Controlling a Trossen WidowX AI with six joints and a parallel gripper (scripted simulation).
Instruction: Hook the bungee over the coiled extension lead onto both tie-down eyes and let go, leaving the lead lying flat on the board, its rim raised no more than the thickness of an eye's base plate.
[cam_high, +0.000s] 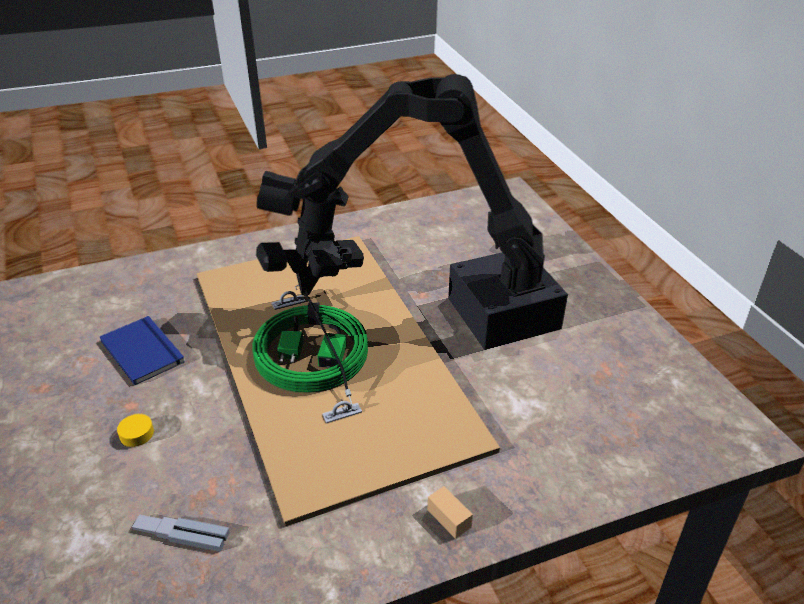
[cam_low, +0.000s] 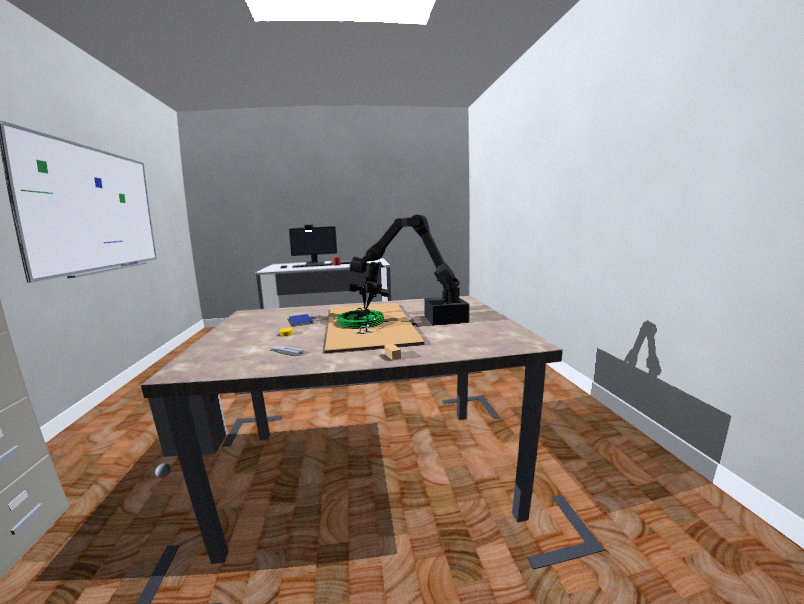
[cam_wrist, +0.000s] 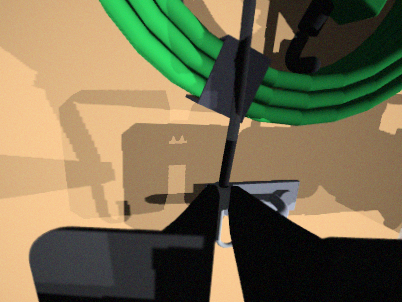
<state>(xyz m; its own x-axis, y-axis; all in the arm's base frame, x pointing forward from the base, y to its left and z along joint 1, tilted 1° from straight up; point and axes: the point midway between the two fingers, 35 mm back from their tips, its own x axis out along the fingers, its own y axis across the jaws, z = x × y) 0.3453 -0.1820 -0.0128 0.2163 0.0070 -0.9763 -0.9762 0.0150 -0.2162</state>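
The tan board is 14 cm to the left of my hand, 6 cm below it and 1 cm ahead of it. Round my hand: yellow disc (35 cm ahead, 19 cm to the left, 6 cm below); then grey tool (39 cm to the left, 33 cm ahead, 6 cm below); then wooden block (52 cm to the left, 6 cm below, 3 cm behind).
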